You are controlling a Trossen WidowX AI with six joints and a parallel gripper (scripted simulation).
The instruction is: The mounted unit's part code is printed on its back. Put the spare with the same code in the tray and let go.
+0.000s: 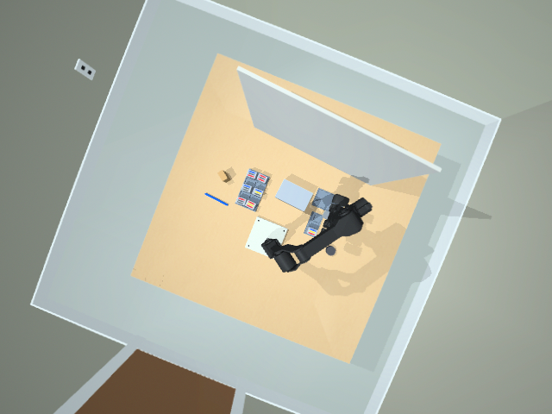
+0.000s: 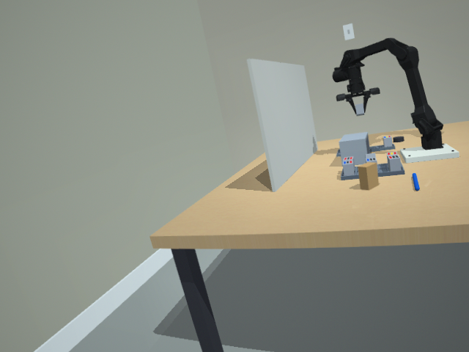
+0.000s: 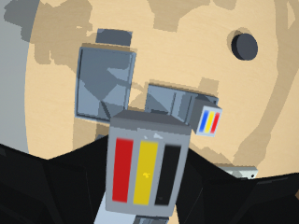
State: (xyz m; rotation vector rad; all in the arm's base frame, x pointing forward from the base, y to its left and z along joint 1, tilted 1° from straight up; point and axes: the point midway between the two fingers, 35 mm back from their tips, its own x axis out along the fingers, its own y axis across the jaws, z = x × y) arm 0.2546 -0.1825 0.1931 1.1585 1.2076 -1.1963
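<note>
My gripper tip is now 80 mm short of the grey-blue tray and 170 mm above it. From my gripper tip the other things lie so: mounted unit 40 mm ahead, 190 mm to the left, 120 mm below; grey spare 30 mm above; black puck 160 mm behind, 120 mm to the right, 160 mm below.
</note>
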